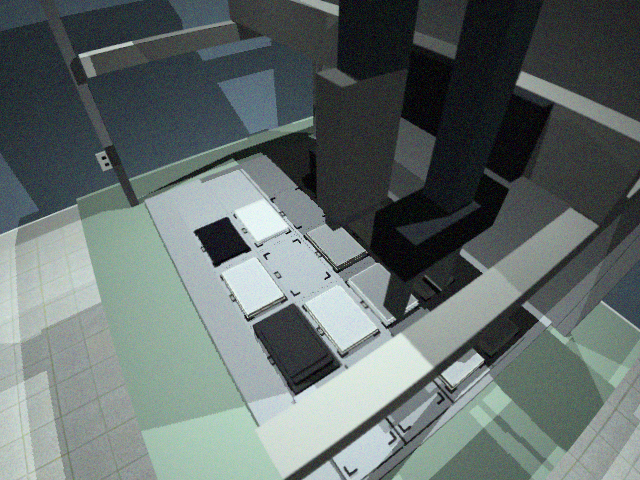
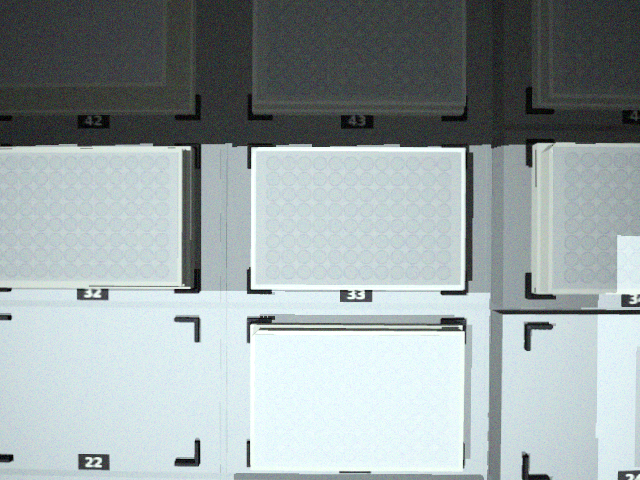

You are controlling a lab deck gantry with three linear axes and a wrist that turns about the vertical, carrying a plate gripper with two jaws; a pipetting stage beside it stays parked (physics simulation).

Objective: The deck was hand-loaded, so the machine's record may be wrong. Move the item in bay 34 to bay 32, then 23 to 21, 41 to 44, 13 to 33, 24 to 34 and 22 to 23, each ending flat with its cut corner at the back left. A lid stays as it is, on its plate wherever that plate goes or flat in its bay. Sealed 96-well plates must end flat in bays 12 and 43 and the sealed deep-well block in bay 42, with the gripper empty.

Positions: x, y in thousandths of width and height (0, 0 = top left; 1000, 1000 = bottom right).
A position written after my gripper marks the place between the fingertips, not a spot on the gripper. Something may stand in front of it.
In view: my gripper (image 1: 646, 622), a deep-well block (image 2: 101, 134), a black flat item (image 1: 346, 501), a clear-topped 96-well plate (image 2: 904, 128), a bay 22 (image 2: 202, 797), a bay 23 (image 2: 373, 730), a bay 24 (image 2: 880, 841) and a bay 33 (image 2: 373, 366).
The bay 22 also shows in image 1 (image 1: 471, 566). The bay 23 also shows in image 1 (image 1: 582, 709). Image 2 does not show the black flat item: it is out of frame.
